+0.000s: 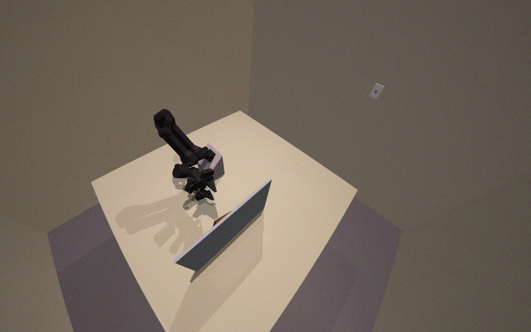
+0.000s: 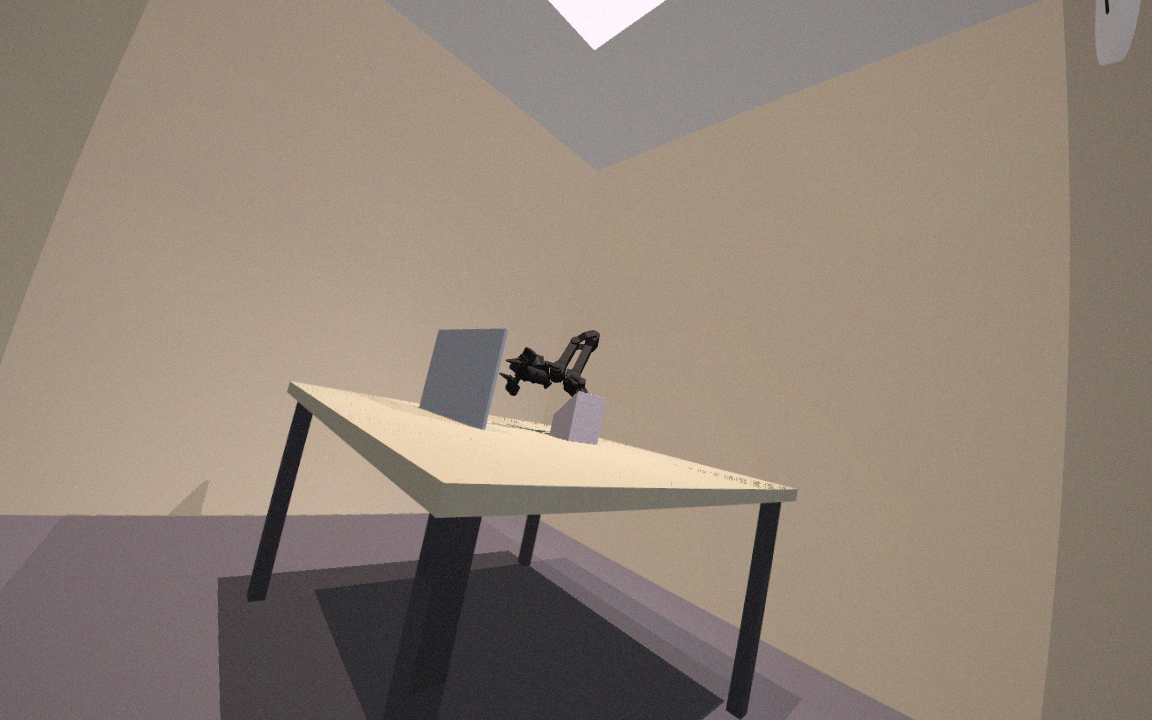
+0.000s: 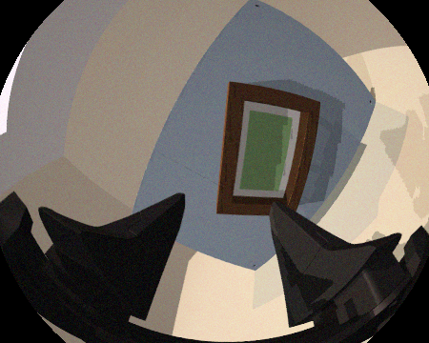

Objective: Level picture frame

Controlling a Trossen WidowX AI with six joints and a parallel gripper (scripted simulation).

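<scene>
Now: the picture frame 140 mm ahead of my gripper tip, 50 mm below it and 20 mm to the right of it. The rest, counted from my gripper tip: wall panel (150 mm ahead, 60 mm below, 20 mm to the right).
</scene>
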